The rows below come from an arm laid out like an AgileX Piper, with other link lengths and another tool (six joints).
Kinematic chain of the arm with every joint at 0, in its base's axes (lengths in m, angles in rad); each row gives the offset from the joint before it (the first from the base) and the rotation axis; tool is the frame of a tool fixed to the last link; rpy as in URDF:
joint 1: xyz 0 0 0.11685 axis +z
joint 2: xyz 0 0 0 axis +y
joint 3: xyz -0.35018 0 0.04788 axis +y
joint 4: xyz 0.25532 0 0.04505 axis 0.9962 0 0.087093
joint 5: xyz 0 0 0 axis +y
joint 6: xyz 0.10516 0 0.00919 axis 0.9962 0 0.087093
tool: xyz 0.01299 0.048 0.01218 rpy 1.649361 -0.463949 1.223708
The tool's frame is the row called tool.
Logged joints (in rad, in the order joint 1, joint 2, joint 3, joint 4, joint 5, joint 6), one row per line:
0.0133 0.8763 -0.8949 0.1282 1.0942 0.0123
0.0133 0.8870 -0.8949 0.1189 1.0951 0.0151
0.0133 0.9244 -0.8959 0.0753 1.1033 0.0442
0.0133 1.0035 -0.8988 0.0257 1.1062 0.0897
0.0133 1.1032 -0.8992 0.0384 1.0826 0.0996
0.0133 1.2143 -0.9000 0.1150 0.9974 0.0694
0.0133 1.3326 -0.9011 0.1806 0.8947 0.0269
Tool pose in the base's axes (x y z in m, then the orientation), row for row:
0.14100 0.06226 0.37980 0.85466 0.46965 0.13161 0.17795
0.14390 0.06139 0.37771 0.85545 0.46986 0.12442 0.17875
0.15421 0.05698 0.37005 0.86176 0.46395 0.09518 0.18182
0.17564 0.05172 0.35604 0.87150 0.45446 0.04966 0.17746
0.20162 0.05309 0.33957 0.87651 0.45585 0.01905 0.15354
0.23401 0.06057 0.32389 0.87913 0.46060 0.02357 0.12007
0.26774 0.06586 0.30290 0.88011 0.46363 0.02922 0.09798
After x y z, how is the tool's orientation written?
As a quaternion, x y z w.
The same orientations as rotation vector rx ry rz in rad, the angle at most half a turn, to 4 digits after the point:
2.4178 1.3286 0.3723
2.4190 1.3286 0.3518
2.4327 1.3097 0.2687
2.4661 1.2860 0.1405
2.5132 1.3071 0.0546
2.5688 1.3459 0.0689
2.6047 1.3721 0.0865

